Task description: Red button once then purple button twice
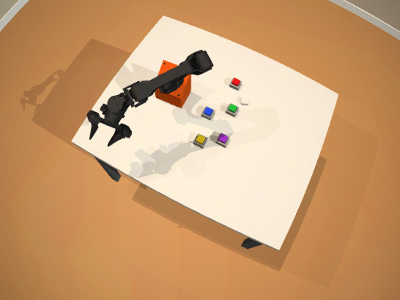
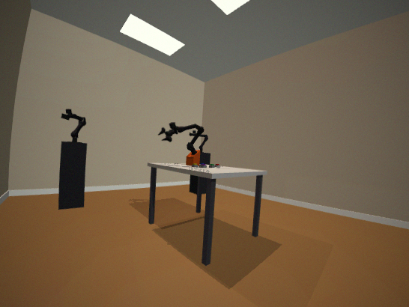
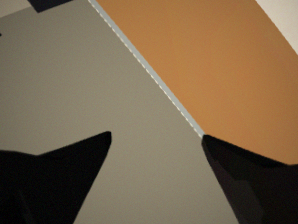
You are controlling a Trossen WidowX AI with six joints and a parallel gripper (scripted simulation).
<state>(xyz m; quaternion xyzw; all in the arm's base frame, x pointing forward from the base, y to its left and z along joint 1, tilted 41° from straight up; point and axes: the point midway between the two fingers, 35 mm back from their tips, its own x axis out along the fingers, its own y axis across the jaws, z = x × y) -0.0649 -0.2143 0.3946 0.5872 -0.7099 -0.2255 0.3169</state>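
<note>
The red button lies 650 mm to the left of my gripper tip, 270 mm below it and 270 mm ahead of it. From my gripper tip the other things lie so: blue button: 440 mm to the left, 270 mm below, 240 mm ahead; purple button: 360 mm ahead, 350 mm to the left, 270 mm below; yellow button: 300 mm to the left, 280 mm ahead, 270 mm below.
</note>
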